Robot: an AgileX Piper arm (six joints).
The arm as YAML. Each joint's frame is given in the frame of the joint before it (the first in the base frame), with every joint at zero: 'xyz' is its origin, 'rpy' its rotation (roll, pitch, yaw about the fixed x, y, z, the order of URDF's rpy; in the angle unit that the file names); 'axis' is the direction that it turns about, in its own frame. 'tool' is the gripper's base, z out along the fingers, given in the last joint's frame.
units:
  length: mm
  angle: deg
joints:
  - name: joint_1
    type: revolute
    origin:
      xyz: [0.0, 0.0, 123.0]
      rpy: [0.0, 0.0, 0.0]
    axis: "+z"
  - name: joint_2
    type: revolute
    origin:
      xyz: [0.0, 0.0, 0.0]
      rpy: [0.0, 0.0, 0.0]
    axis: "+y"
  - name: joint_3
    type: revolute
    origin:
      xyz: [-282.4, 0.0, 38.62]
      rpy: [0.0, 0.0, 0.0]
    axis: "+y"
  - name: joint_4
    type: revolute
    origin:
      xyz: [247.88, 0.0, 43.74]
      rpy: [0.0, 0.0, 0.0]
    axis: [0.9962, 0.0, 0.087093]
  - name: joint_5
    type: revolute
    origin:
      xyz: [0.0, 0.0, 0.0]
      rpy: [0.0, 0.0, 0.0]
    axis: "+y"
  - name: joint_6
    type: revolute
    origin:
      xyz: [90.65, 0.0, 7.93]
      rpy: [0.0, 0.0, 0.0]
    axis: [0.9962, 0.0, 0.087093]
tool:
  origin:
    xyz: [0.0, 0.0, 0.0]
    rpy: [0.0, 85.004, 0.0]
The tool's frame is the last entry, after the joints.
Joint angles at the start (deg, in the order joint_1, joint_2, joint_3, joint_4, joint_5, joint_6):
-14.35, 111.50, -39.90, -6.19, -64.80, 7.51
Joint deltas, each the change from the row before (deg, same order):
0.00, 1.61, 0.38, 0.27, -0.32, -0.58
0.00, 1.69, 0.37, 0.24, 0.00, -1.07
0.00, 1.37, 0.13, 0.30, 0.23, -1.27
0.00, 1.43, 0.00, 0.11, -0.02, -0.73
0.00, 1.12, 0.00, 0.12, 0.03, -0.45
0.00, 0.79, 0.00, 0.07, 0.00, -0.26
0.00, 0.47, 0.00, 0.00, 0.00, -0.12
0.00, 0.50, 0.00, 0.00, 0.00, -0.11
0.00, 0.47, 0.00, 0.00, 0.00, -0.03
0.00, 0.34, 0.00, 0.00, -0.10, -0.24
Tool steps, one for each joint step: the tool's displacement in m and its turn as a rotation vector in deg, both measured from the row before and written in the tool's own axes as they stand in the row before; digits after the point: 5 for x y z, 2 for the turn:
0.01062, -0.00121, -0.00059, 0.36, 1.63, -0.28
0.01154, -0.00119, -0.00056, 0.36, 2.02, -0.78
0.00906, -0.00102, 0.00025, 0.37, 1.70, -1.01
0.00857, -0.00057, 0.00082, 0.15, 1.40, -0.56
0.00678, -0.00042, 0.00066, 0.14, 1.14, -0.31
0.00475, -0.00024, 0.00048, 0.08, 0.78, -0.17
0.00283, -0.00007, 0.00029, 0.01, 0.47, -0.08
0.00301, -0.00007, 0.00031, 0.01, 0.50, -0.07
0.00283, -0.00006, 0.00029, 0.01, 0.47, 0.01
0.00189, -0.00004, 0.00022, 0.00, 0.24, -0.21

